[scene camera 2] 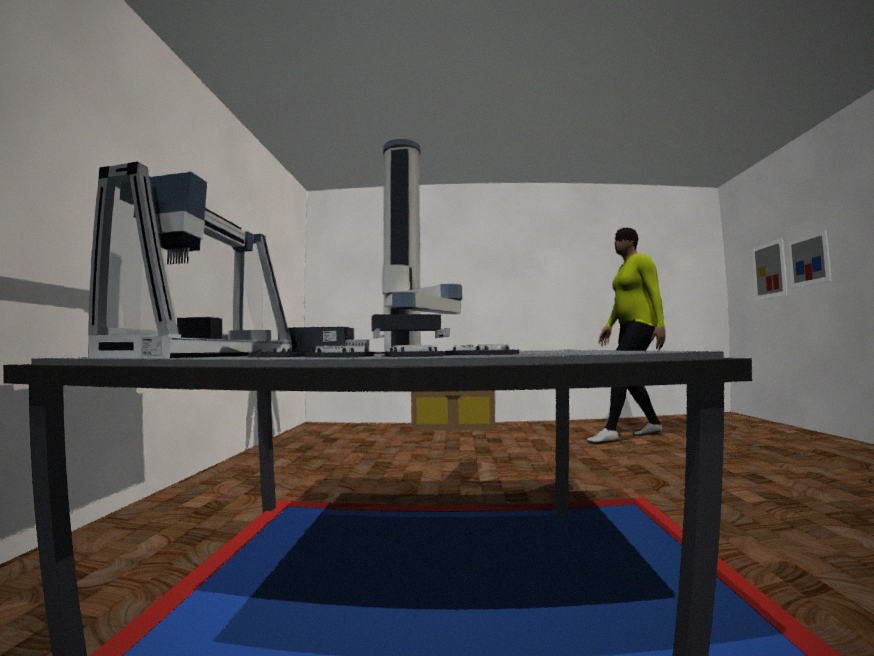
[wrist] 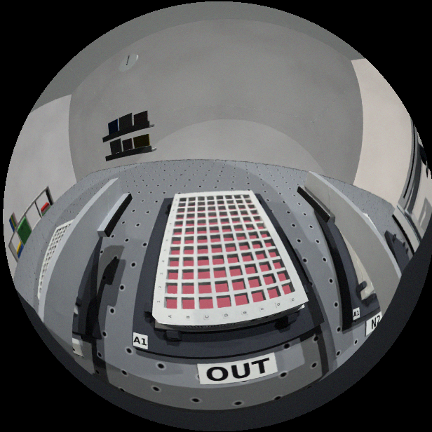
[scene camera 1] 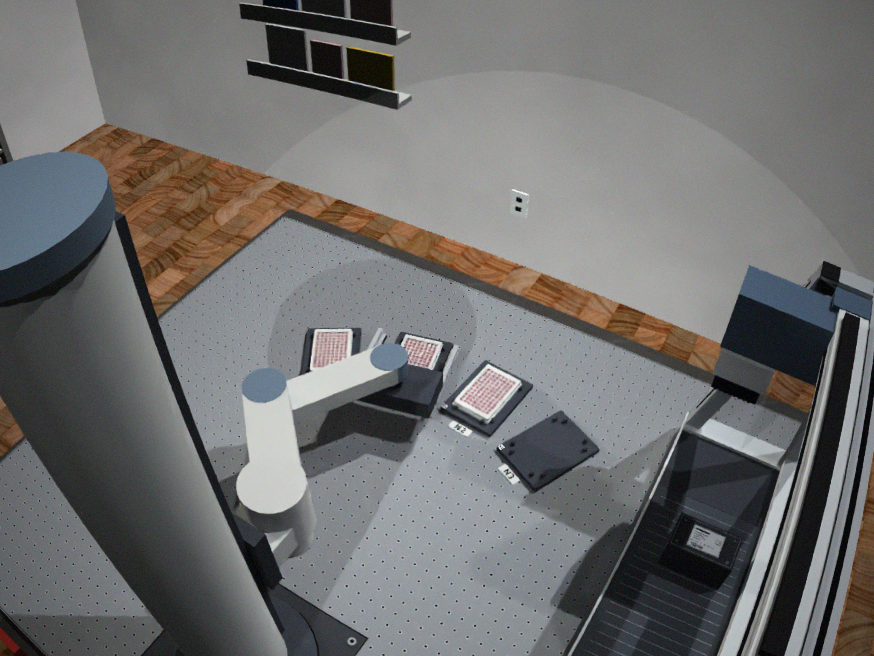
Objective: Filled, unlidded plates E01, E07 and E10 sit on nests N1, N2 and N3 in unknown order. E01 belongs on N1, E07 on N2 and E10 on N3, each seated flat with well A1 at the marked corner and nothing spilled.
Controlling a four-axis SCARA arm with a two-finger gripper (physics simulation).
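Observation:
Gripper visible, scene camera 2 and the wrist view included. Out nest, visible. Nest N2, visible. Nest N1 too. Out label likewise.

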